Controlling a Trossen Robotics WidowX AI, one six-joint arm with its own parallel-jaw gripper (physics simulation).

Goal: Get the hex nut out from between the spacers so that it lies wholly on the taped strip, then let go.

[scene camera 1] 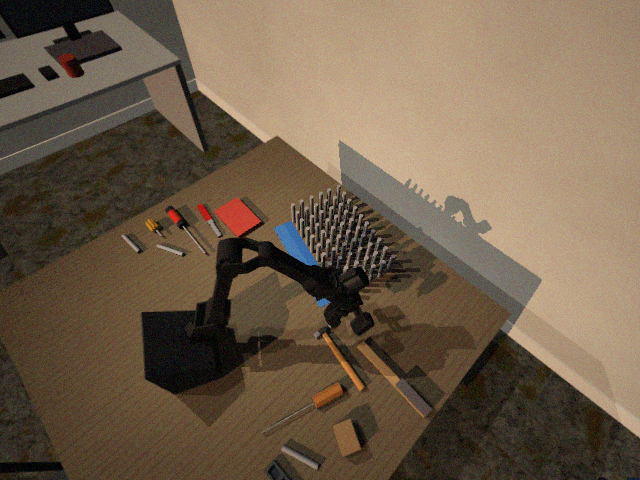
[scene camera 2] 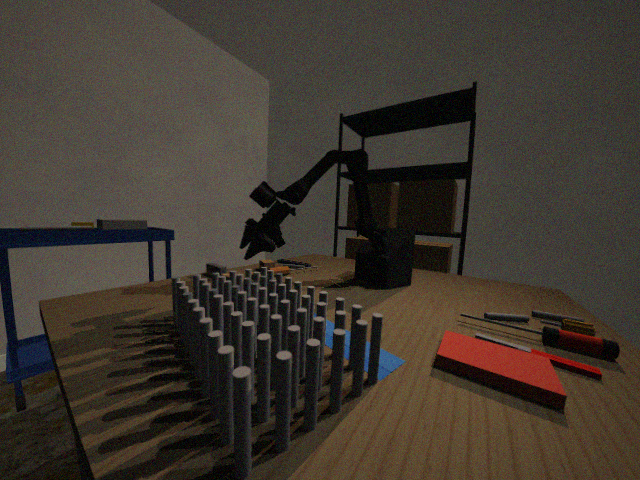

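Where they show: gripper, fingertip midpoint: (scene camera 1: pixel 367 314) (scene camera 2: pixel 242 253); arm's base, origin of the base link: (scene camera 1: pixel 194 330) (scene camera 2: pixel 381 248).
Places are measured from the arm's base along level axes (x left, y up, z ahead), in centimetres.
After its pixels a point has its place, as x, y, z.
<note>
Many upright grey spacers (scene camera 1: pixel 338 232) (scene camera 2: pixel 263 346) stand in close rows on the table. The blue taped strip (scene camera 1: pixel 295 242) @[10.6, -14.6, 48.5] (scene camera 2: pixel 387 364) @[19.6, -14.5, 49.5] lies flat along the side of the rows that faces the arm's base; the arm hides part of it in scene camera 1. The hex nut cannot be made out in either view. My gripper (scene camera 1: pixel 347 326) (scene camera 2: pixel 245 251) @[-31.6, -1.6, 42.0] is open and empty. It hangs above the table past the end of the spacer rows, close to the hammer's head in scene camera 1, clear of the spacers.
A hammer (scene camera 1: pixel 342 359) @[-34.6, -12.7, 29.0], a chisel-like tool (scene camera 1: pixel 395 379) @[-50.2, -12.8, 36.8], an orange-handled screwdriver (scene camera 1: pixel 327 395) @[-38.9, -11.1, 17.8] and a wooden block (scene camera 1: pixel 346 438) @[-50.4, -10.4, 13.9] lie near the gripper's side. A red slab (scene camera 1: pixel 238 217) @[34.7, -12.5, 38.5] (scene camera 2: pixel 498 365) @[36.1, -12.5, 41.7], a red knife (scene camera 1: pixel 205 213) @[46.6, -13.8, 30.1] and a red-black screwdriver (scene camera 1: pixel 177 217) @[50.2, -11.3, 20.2] (scene camera 2: pixel 578 342) @[51.7, -12.5, 21.7] lie beyond the strip.
</note>
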